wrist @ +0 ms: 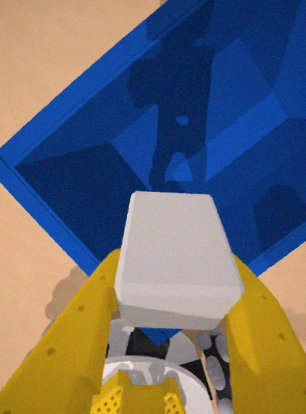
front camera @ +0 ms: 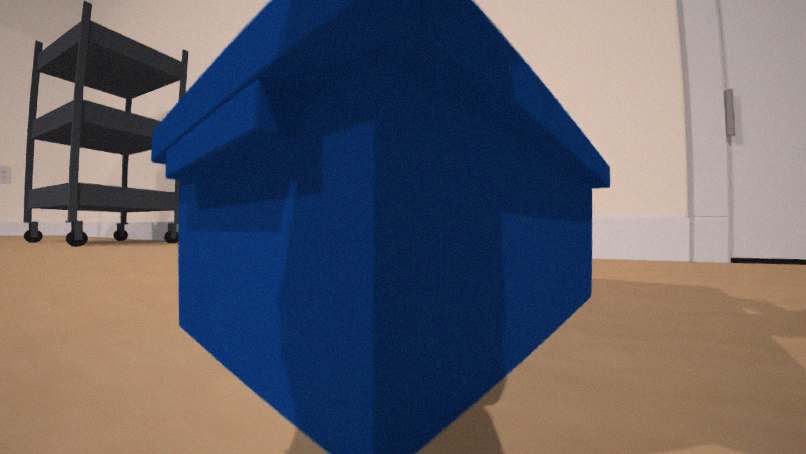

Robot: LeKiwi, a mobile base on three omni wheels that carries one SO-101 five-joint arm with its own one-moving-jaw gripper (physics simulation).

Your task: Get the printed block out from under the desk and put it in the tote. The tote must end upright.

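Seen in the pictures: hand, its tool point: [wrist: 127, 260]; arm's base, origin of its link: [wrist: 142, 390].
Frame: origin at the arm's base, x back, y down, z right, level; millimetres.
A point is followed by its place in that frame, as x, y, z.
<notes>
The blue tote [front camera: 327, 293] {-126, 46, -23} [wrist: 65, 95] {-277, -31, -114} stands upright on the floor, with one corner facing the front camera, very near. Its open top shows in the wrist view, with the arm's shadow inside. My gripper [wrist: 175, 280] is shut on the light grey printed block [wrist: 175, 245] {-221, -112, -37}, with a yellow jaw pressing on each side. The block is held above the tote's near corner, with its far end over the opening. The gripper and block do not show in the front view. The tote's near corner is mostly hidden behind the block in the wrist view.
A dark three-shelf cart [front camera: 73, 115] {-857, -314, -1054} stands at the left by the wall. A white door [front camera: 772, 135] {-591, -153, 673} with a handle is at the right. Parts of my base [wrist: 185, 395] {-1, 0, 52} and a wheel [wrist: 215, 370] show at the bottom of the wrist view. Shadows lie on the floor right of the tote.
</notes>
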